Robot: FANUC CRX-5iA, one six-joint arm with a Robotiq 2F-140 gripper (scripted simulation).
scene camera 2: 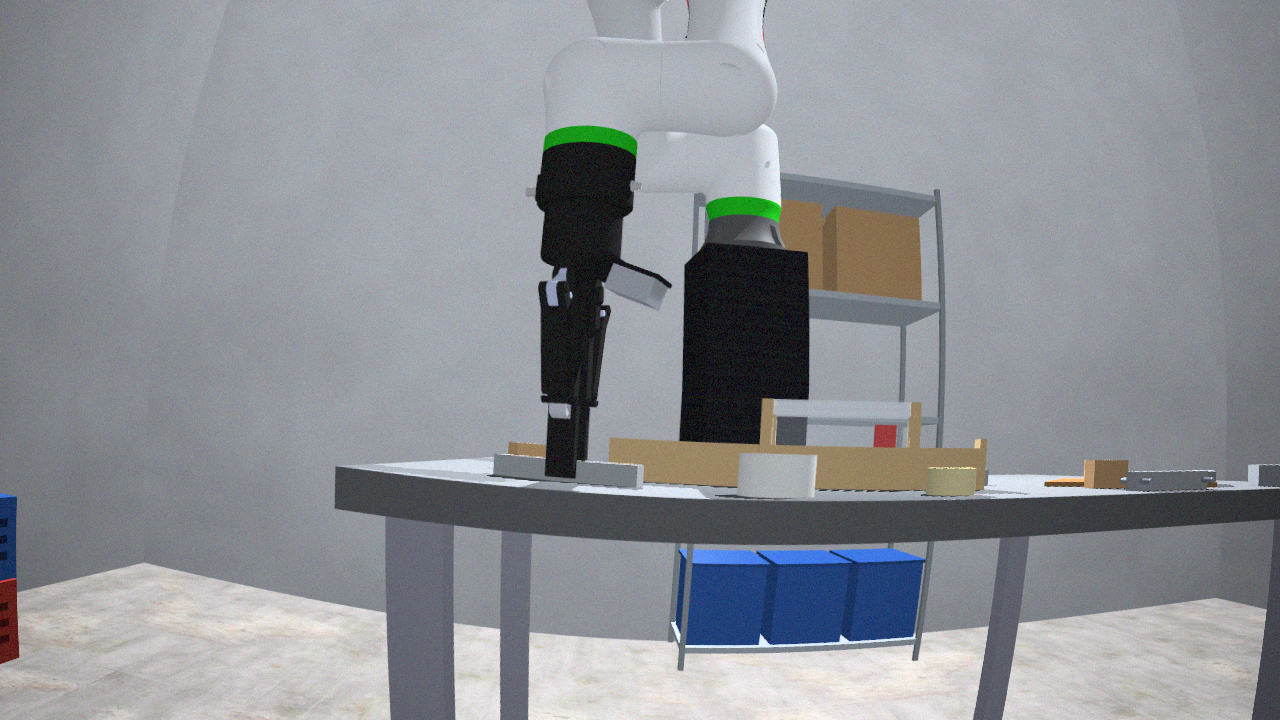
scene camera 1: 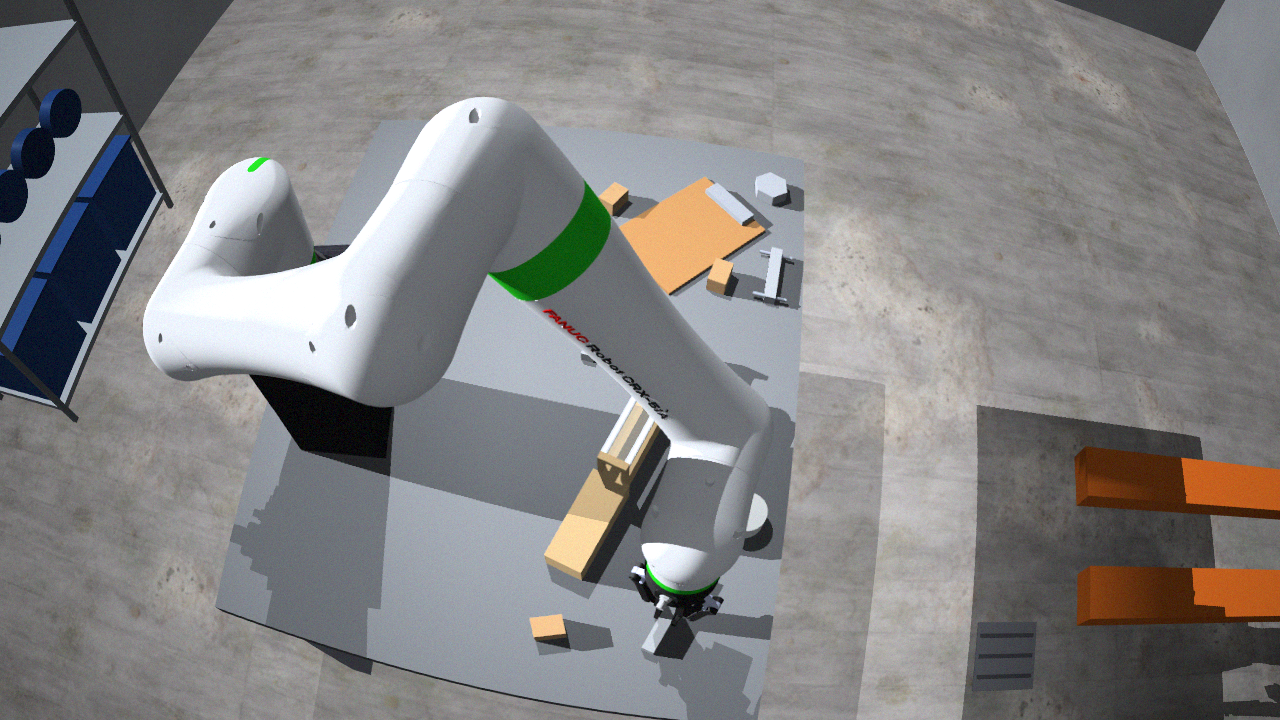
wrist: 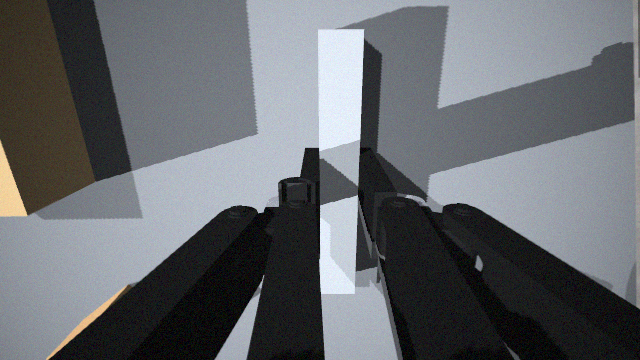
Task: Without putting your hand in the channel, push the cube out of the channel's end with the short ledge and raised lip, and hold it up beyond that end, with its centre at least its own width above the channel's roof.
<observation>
I see my gripper (scene camera 2: 565, 477), a wooden block (scene camera 1: 547, 627), a board (scene camera 1: 678, 239) and a wooden channel (scene camera 2: 699, 463).
My gripper also shows in scene camera 1 (scene camera 1: 668, 615) and in the wrist view (wrist: 337, 171). The wooden channel also shows in scene camera 1 (scene camera 1: 597, 506) and in the wrist view (wrist: 51, 160). The wrist view does not show the board: it is out of frame.
</observation>
